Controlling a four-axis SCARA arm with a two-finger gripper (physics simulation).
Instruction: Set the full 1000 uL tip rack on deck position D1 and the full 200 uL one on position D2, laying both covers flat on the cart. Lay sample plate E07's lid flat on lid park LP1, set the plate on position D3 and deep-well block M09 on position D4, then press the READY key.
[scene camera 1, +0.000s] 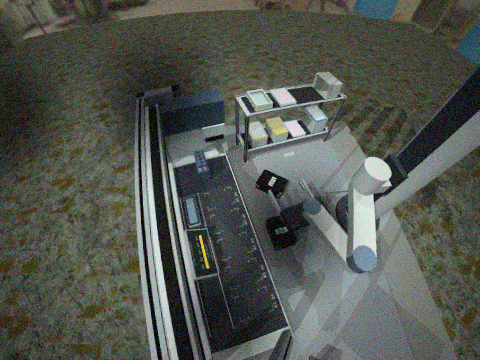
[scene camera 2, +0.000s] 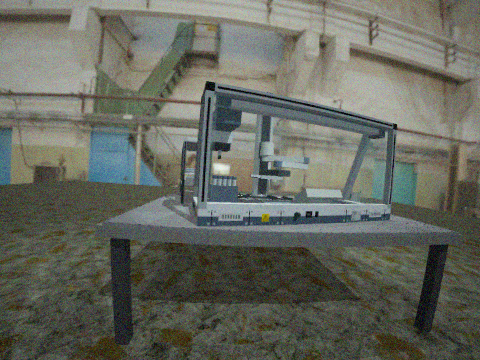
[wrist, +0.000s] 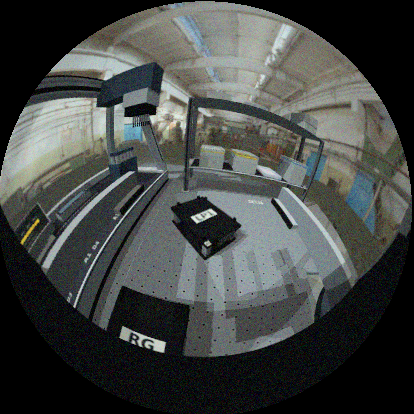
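Note:
My gripper (scene camera 1: 290, 197) (scene camera 2: 265, 176) (wrist: 210, 184) is open and empty, above the bench near lid park LP1 (scene camera 1: 264, 185) (wrist: 200, 230), a black stand with nothing on it. On the cart's (scene camera 1: 245, 140) (wrist: 186, 150) lower shelf are two yellow-topped boxes (scene camera 1: 258, 134) (scene camera 1: 276, 130) (wrist: 212, 157) (wrist: 244, 161), a pink flat plate (scene camera 1: 295, 129) (wrist: 269, 172) and a blue-edged box (scene camera 1: 316, 120) (wrist: 293, 170). Its upper shelf bears a white open-topped box (scene camera 1: 260, 99), a pink plate (scene camera 1: 283, 97) and a tall grey box (scene camera 1: 328, 84). Labels on these are unreadable. The dark deck (scene camera 1: 250, 300) (wrist: 107, 220) shows no labware on its marked positions.
A black RG stand (scene camera 1: 281, 240) (wrist: 150, 312) lies nearer the arm base, partly under the gripper. A blue tube block (scene camera 1: 201, 162) (wrist: 123, 162) stands at the deck's far end, under the blue pipetting head (scene camera 1: 195, 111) (wrist: 132, 85). A panel with a yellow strip (scene camera 1: 203, 251) lies along the deck's left side.

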